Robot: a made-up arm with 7 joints. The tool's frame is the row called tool.
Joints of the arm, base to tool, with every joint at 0 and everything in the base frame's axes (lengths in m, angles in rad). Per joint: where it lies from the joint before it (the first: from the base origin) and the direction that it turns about. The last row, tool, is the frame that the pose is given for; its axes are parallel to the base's.
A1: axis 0 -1 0 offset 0.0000 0.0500 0.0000
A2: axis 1 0 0 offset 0.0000 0.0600 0.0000
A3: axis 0 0 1 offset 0.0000 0.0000 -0.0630
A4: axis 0 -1 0 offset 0.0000 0.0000 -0.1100
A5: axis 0 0 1 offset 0.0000 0.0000 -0.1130
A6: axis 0 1 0 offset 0.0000 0.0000 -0.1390
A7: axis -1 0 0 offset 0.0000 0.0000 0.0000
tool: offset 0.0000 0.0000 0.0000
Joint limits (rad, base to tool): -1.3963..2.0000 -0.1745..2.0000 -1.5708..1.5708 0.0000..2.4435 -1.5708..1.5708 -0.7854..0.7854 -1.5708..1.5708
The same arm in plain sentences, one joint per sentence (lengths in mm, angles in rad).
The arm has seven revolute joints in a row. What follows holds with every joint at zero, and every direction is one of the base frame's. The first joint lies 50 mm along +y from the base frame's origin and rotates about -y, from -1.3963 to 2 rad. The second joint lies 60 mm along +y from the first joint and rotates about +x, from -0.1745 to 2 rad. The third joint lies 63 mm along -z from the second joint and rotates about +z, from -1.5708 to 1.5708 rad. The fourth joint lies 110 mm along -z from the third joint and rotates about -y, from 0 to 2.4435 rad. The fifth joint lies 113 mm along -z from the fourth joint and rotates about +z, from -1.5708 to 1.5708 rad. The sixth joint lies 139 mm along -z from the fifth joint and rotates about +y, from -0.7854 to 0.7854 rad. The seventh joint lies at the same point as the sixth joint and rotates about -x, from -1.5708 to 1.5708 rad. The tool frame, which is the frame that the pose is given for, lies at the same point as the seventh joint; its axes are parallel to the base frame's.
